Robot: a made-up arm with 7 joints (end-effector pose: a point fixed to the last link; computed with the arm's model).
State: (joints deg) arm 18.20 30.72 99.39 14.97 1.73 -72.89 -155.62
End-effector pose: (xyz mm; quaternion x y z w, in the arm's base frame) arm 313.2 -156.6 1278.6 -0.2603 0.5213 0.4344 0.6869
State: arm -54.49 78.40 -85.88 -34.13 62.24 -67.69 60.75
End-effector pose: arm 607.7 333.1 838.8 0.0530 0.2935 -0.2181 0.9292
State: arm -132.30 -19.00 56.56 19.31 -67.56 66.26 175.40
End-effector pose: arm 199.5 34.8 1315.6 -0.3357 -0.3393 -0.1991 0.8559
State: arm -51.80 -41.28 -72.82 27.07 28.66 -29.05 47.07
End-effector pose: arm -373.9 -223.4 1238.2 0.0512 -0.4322 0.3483 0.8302
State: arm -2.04 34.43 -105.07 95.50 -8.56 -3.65 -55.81
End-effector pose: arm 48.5 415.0 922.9 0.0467 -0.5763 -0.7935 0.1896
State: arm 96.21 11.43 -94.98 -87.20 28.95 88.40 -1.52
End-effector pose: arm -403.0 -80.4 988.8 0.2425 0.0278 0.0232 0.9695
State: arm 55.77 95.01 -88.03 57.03 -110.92 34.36 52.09
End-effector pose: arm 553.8 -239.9 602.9 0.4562 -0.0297 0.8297 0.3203
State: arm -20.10 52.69 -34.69 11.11 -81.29 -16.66 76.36
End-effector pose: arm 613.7 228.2 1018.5 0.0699 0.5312 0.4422 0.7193
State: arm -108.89 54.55 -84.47 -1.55 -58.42 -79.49 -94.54
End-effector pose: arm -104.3 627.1 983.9 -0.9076 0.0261 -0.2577 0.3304
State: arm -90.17 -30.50 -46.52 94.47 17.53 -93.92 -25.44
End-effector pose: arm -278.0 76.6 1086.3 -0.1076 -0.4629 0.8658 0.1568
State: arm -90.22 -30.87 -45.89 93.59 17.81 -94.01 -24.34
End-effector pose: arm -275.0 72.8 1093.5 -0.0983 -0.4709 0.8598 0.1714
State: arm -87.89 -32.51 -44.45 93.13 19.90 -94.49 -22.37
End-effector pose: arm -267.4 74.8 1099.8 -0.1035 -0.4954 0.8345 0.2179
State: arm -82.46 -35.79 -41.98 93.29 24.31 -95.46 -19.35
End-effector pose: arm -254.3 83.4 1103.9 -0.1295 -0.5377 0.7771 0.3003
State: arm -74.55 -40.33 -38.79 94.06 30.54 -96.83 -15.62
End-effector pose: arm -237.4 95.9 1104.6 -0.1757 -0.5864 0.6830 0.3985
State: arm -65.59 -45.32 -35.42 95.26 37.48 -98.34 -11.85
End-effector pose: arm -219.0 109.3 1101.8 -0.2348 -0.6268 0.5636 0.4840
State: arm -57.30 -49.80 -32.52 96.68 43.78 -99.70 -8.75
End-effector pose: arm -201.8 121.4 1096.3 -0.2947 -0.6500 0.4472 0.5392
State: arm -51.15 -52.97 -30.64 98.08 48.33 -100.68 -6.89
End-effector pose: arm -188.5 131.3 1089.6 -0.3438 -0.6570 0.3629 0.5643
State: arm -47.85 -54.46 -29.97 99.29 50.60 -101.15 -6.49
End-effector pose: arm -180.1 139.4 1082.9 -0.3757 -0.6540 0.3256 0.5702
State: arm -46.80 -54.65 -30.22 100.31 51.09 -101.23 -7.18
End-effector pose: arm -176.0 146.5 1076.5 -0.3935 -0.6466 0.3252 0.5668
